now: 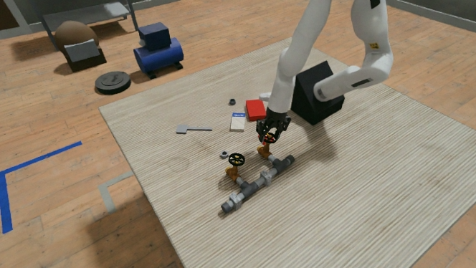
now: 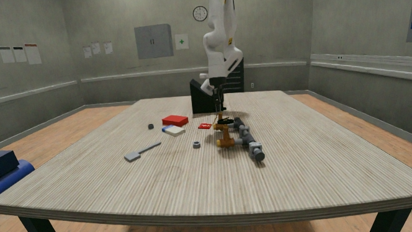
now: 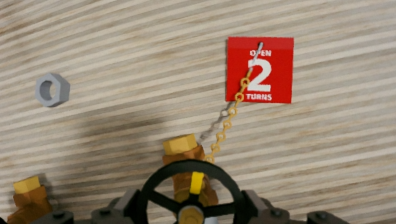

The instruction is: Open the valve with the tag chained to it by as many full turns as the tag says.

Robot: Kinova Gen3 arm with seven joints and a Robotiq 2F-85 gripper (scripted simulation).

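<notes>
My gripper is now 70 mm past the red tag, 80 mm to the left of it and 100 mm above it. The rest, counted from my hand: nut: 130 mm ahead, 120 mm to the right, 100 mm below; then red box: 150 mm behind, 230 mm to the right, 90 mm below; then grey flat tool: 150 mm ahead, 340 mm to the right, 100 mm below.
</notes>
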